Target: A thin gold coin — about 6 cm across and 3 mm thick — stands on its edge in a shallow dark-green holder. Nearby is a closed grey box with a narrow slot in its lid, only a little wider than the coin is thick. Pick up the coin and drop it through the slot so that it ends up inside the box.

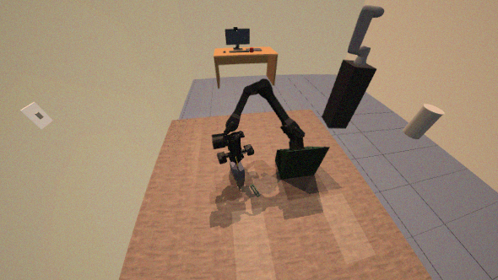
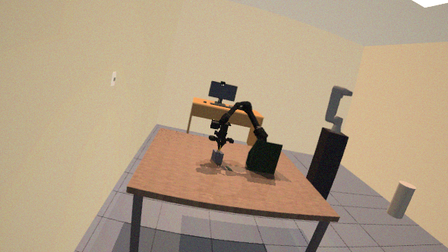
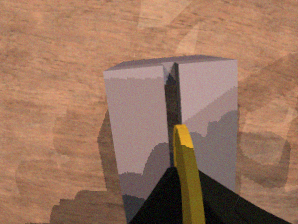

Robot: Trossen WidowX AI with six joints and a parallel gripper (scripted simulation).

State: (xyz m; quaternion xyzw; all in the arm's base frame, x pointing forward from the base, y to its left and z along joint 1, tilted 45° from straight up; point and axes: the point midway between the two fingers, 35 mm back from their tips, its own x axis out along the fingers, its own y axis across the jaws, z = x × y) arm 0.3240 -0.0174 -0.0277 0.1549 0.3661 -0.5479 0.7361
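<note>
Now: the gold coin 10 mm above my gripper tip.
</note>
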